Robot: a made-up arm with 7 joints. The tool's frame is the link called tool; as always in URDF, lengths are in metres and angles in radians. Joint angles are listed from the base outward.
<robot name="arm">
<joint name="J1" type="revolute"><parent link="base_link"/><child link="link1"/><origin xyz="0.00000 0.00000 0.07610" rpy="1.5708 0.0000 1.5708"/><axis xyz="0 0 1"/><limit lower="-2.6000" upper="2.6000"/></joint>
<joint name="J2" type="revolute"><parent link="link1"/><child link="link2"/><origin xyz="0.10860 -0.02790 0.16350" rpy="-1.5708 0.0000 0.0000"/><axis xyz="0 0 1"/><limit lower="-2.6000" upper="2.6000"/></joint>
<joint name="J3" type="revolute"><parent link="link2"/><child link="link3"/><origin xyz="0.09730 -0.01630 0.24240" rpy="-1.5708 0.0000 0.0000"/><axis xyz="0 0 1"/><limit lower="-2.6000" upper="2.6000"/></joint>
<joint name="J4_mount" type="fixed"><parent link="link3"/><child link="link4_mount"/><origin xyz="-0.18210 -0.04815 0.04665" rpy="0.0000 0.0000 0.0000"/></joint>
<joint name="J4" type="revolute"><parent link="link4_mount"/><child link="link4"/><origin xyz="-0.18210 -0.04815 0.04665" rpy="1.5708 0.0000 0.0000"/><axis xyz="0 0 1"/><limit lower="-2.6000" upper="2.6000"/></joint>
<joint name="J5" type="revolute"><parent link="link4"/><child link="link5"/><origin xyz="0.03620 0.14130 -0.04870" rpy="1.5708 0.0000 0.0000"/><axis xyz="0 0 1"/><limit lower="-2.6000" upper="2.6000"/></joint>
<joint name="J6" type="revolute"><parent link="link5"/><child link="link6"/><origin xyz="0.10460 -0.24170 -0.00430" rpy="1.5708 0.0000 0.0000"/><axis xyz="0 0 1"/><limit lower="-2.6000" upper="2.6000"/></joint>
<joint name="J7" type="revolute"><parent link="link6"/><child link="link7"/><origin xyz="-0.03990 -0.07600 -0.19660" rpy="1.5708 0.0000 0.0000"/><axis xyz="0 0 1"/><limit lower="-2.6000" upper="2.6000"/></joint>
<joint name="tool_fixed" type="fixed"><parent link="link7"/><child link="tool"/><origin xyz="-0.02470 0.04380 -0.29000" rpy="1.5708 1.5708 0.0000"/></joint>
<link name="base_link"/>
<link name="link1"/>
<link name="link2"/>
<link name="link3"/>
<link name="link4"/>
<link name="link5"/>
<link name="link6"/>
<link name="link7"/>
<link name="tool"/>
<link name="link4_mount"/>
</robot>
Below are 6 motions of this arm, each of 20 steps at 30 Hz.
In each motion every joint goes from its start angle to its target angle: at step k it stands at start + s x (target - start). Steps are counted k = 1, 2, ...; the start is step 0. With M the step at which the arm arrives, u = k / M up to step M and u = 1 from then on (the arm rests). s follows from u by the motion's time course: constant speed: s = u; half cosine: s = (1 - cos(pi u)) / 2; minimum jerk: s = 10 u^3 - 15 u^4 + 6 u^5.
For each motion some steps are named. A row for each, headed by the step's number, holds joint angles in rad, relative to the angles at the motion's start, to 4 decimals.
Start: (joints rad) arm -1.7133 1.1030 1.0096 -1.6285 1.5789 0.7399 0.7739
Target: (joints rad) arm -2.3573 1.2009 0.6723 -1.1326 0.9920 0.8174 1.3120
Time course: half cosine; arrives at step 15
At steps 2, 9, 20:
2: -0.0278 0.0042 -0.0146 0.0214 -0.0254 0.0034 0.0233
9: -0.4215 0.0641 -0.2208 0.3246 -0.3841 0.0507 0.3522
20: -0.6440 0.0979 -0.3373 0.4959 -0.5869 0.0775 0.5381

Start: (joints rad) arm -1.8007 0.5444 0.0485 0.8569 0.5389 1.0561 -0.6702
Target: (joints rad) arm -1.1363 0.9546 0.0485 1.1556 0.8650 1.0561 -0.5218
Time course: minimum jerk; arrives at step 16
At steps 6, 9, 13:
6: 0.1828 0.1129 0.0000 0.0822 0.0897 0.0000 0.0408
9: 0.4093 0.2527 0.0000 0.1840 0.2009 0.0000 0.0914
13: 0.6320 0.3902 0.0000 0.2841 0.3102 0.0000 0.1412

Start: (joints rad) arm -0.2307 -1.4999 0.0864 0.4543 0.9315 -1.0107 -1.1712
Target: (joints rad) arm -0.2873 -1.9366 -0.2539 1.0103 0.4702 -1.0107 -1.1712
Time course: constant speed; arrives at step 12
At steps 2, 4, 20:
2: -0.0094 -0.0728 -0.0567 0.0927 -0.0769 0.0000 0.0000
4: -0.0189 -0.1456 -0.1134 0.1853 -0.1538 0.0000 0.0000
20: -0.0566 -0.4367 -0.3403 0.5560 -0.4613 0.0000 0.0000

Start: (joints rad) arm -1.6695 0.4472 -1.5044 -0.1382 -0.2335 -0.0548 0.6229
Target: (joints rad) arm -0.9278 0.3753 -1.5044 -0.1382 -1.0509 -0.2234 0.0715
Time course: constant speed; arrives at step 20
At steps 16, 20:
16: 0.5934 -0.0575 0.0000 0.0000 -0.6539 -0.1349 -0.4411
20: 0.7417 -0.0719 0.0000 0.0000 -0.8174 -0.1686 -0.5514

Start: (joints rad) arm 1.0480 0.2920 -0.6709 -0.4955 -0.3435 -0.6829 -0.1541
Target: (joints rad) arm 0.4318 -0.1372 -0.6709 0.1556 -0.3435 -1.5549 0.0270
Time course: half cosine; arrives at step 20
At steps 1, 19, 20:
1: -0.0038 -0.0026 0.0000 0.0040 0.0000 -0.0054 0.0011
19: -0.6124 -0.4266 0.0000 0.6471 0.0000 -0.8666 0.1800
20: -0.6162 -0.4292 0.0000 0.6511 0.0000 -0.8720 0.1811

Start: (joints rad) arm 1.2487 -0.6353 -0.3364 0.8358 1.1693 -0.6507 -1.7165
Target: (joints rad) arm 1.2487 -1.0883 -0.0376 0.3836 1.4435 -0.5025 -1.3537
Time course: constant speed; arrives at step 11
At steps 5, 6, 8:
5: 0.0000 -0.2059 0.1358 -0.2055 0.1246 0.0674 0.1649
6: 0.0000 -0.2471 0.1630 -0.2467 0.1496 0.0808 0.1979
8: 0.0000 -0.3295 0.2173 -0.3289 0.1994 0.1078 0.2639

